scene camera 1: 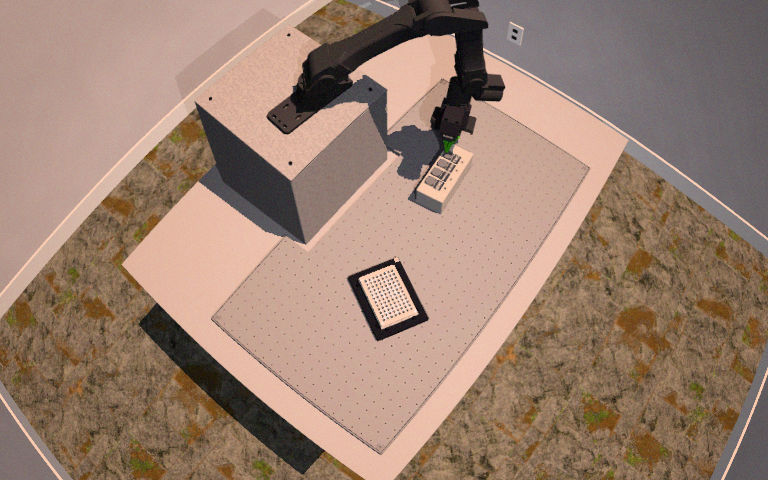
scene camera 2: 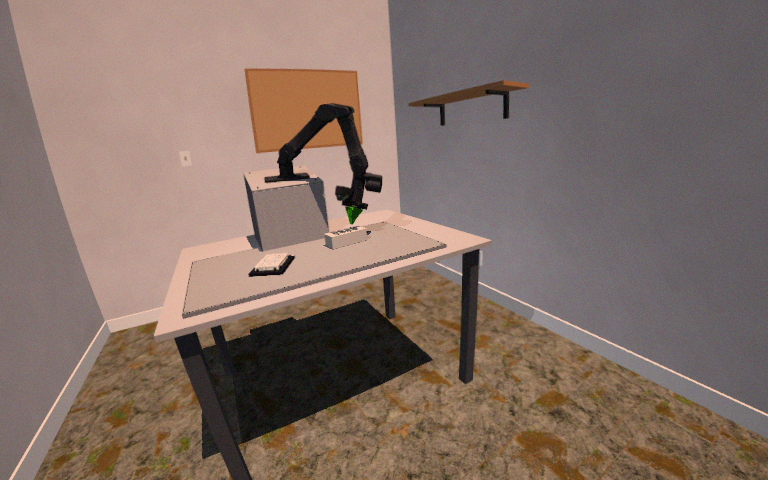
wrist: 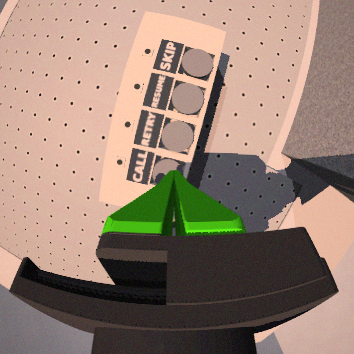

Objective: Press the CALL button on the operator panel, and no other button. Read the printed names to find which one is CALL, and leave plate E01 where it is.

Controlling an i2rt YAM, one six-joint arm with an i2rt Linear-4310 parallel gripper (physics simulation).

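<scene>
The operator panel is a pale box with round grey buttons in a row. In the wrist view the labels read SKIP, RESUME, RETRY and CALL. The CALL button is at the end nearest my fingers and is partly hidden by them and partly shaded. My gripper is shut and empty, its green tips pointing down at the CALL end of the panel. Whether the tips touch the button cannot be told. Plate E01, white with many wells, sits in a black holder.
The black plate holder lies on the perforated board, apart from the panel. A large grey block carries the arm's base. A wall shelf is at the right in the second scene view.
</scene>
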